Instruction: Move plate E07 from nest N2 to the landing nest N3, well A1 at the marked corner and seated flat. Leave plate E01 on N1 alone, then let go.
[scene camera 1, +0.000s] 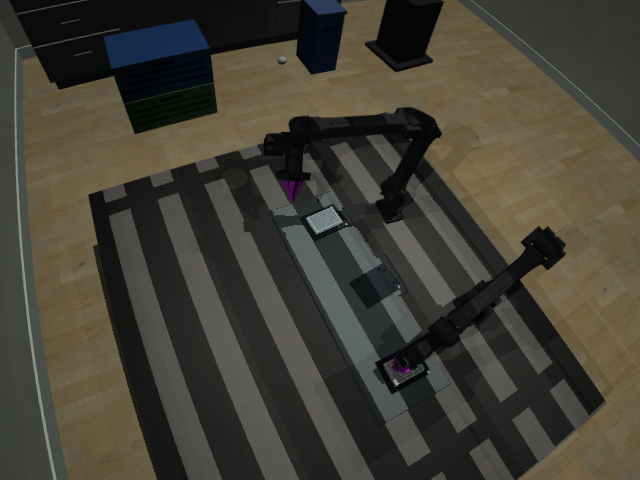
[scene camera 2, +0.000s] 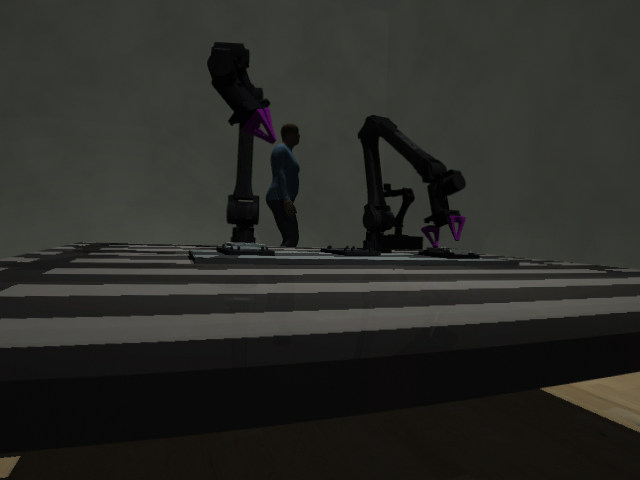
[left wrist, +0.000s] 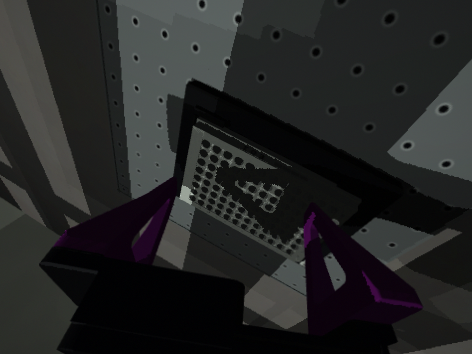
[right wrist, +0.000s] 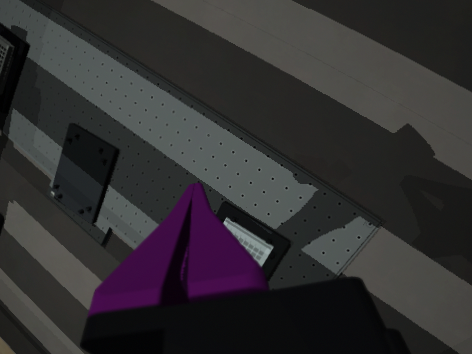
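Note:
A grey-white well plate (scene camera 1: 398, 381) (left wrist: 212, 187) sits in a black nest (left wrist: 260, 125) at the board's near end in scene camera 1. My open left gripper (scene camera 1: 401, 365) (scene camera 2: 445, 243) (left wrist: 242, 196) is low over it, fingertips apart, casting a shadow on its wells; contact cannot be told. A lighter plate (scene camera 1: 324, 220) (right wrist: 250, 242) sits in the far nest. The middle nest (scene camera 1: 373, 290) (right wrist: 85, 172) is empty. No plate or nest label is readable, so E07 and E01 cannot be told apart. My right gripper (scene camera 1: 293, 199) (scene camera 2: 273, 140) (right wrist: 197, 191) is shut and empty, raised near the far nest.
The nests stand in a row on a perforated board (scene camera 1: 320, 279) (right wrist: 200, 150) on the striped table (scene camera 1: 222, 320). Small posts rise at the middle nest's corners. Blue cabinets and a dark stand are on the floor beyond. A person (scene camera 2: 284, 175) stands behind the table in scene camera 2.

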